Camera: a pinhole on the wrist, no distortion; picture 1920 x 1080 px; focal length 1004.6 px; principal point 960.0 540.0 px. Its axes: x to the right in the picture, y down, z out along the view. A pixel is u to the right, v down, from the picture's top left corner.
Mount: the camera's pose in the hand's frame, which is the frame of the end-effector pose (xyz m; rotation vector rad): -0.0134 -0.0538 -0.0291 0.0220 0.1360 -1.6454
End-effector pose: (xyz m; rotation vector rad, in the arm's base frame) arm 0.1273 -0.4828 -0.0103 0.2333 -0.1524 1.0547
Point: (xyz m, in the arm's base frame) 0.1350 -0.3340 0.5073
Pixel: 453.3 980.3
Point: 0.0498 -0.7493 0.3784
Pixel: 797.1 110.8
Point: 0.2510 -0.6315 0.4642
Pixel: 984.7 587.6
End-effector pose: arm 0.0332 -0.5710 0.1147 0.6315 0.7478 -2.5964
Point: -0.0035 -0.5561 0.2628
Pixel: 1122.0 243.6
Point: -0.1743 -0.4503 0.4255
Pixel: 1782.8 545.2
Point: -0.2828 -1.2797 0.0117
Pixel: outside the picture
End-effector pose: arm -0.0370 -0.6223 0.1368 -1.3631 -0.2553 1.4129
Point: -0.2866 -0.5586 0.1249
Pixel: 139.6 421.0
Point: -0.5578 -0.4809 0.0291
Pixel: 48.8 503.6
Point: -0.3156 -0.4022 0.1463
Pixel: 527.6 733.1
